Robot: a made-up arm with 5 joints.
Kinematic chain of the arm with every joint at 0, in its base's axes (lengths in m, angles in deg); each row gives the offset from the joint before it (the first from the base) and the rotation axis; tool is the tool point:
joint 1: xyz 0 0 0.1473 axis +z
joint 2: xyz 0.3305 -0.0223 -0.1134 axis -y
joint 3: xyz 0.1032 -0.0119 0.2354 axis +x
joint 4: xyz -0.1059 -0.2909 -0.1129 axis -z
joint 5: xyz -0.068 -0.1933 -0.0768 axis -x
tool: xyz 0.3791 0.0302 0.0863
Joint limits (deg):
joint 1: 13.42..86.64
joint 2: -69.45..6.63
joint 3: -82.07..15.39
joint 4: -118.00..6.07
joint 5: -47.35..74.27
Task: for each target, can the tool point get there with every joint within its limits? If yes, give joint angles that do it. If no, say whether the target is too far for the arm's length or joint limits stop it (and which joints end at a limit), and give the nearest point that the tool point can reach.
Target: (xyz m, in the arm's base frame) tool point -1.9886 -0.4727 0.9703
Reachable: no: too far | nearest point -0.0641 0.3765 0.1952 | short by 2.242 m
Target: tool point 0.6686 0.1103 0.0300
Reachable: yes | joints 20.67 -35.54 -41.51 -74.60 -24.34
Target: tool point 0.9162 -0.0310 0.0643
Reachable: yes | joints 23.96 -45.30 -38.51 -9.35 21.65
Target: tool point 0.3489 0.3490 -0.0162
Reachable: yes | joints 56.68 -59.65 -33.65 -88.36 40.49
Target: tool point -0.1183 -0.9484 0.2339
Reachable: no: joint limits stop it (at a limit: joint 1, joint 2, joint 3, joint 4, joint 5) | nearest point 0.2968 -0.1588 0.2030 | short by 0.893 m
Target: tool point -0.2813 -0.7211 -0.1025
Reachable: no: joint limits stop it (at a limit: joint 1, joint 2, joint 4, joint 5) | nearest point 0.2973 -0.1485 0.1776 | short by 0.861 m
